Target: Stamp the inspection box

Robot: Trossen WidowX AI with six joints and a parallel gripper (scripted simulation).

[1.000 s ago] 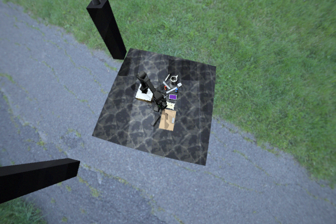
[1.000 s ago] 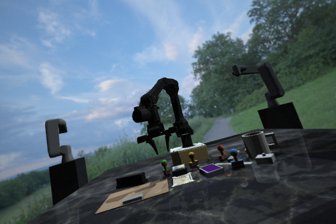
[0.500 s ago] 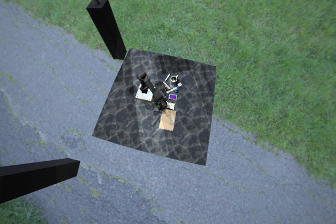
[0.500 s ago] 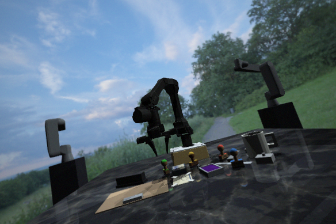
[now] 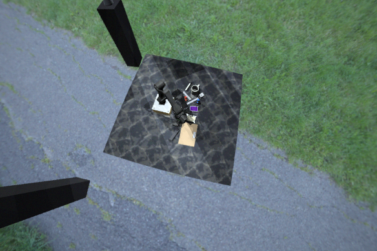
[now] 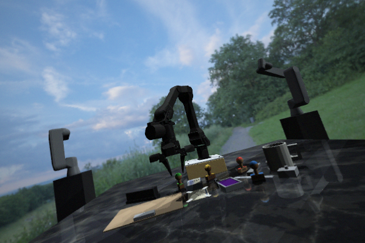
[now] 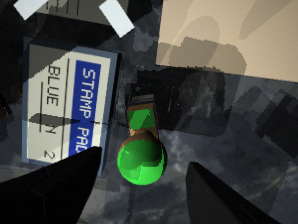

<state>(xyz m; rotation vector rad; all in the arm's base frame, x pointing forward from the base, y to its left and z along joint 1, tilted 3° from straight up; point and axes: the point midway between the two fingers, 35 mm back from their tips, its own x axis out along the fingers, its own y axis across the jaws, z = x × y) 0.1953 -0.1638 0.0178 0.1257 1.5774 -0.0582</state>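
My gripper tip is 4 cm above the green-knobbed stamp. Round my gripper tip: black block (2 cm behind, 16 cm to the right, 5 cm below); pale card (12 cm ahead, 5 cm to the left, 6 cm below); yellow-knobbed stamp (13 cm to the left, 4 cm below).
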